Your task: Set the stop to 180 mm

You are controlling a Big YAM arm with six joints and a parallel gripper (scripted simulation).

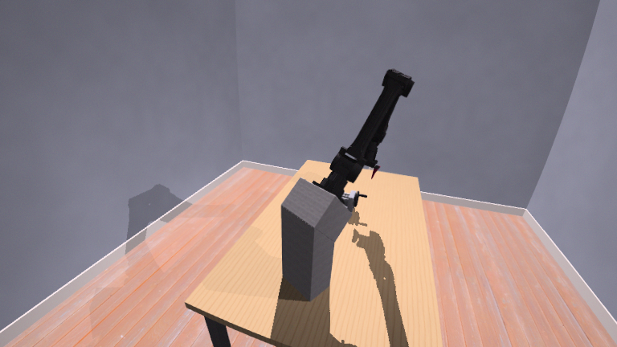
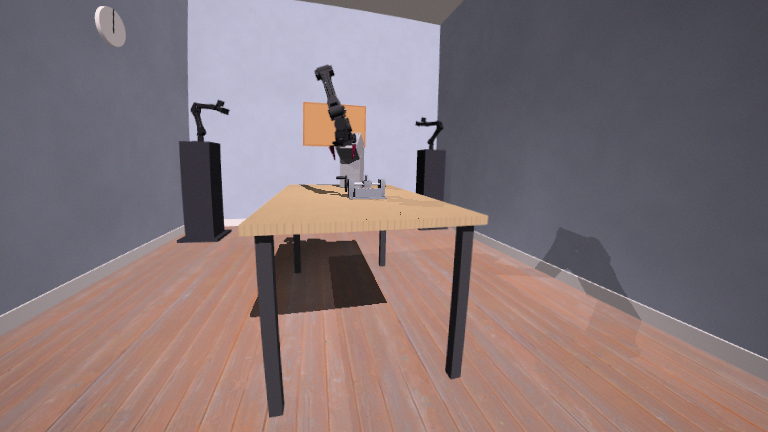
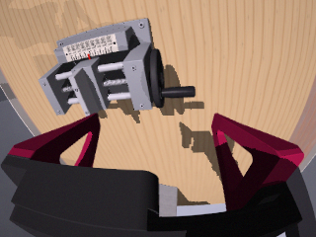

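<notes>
Right now my hand is 4 cm past the black handwheel handle, 2 cm to the left of it and 11 cm above it.
</notes>
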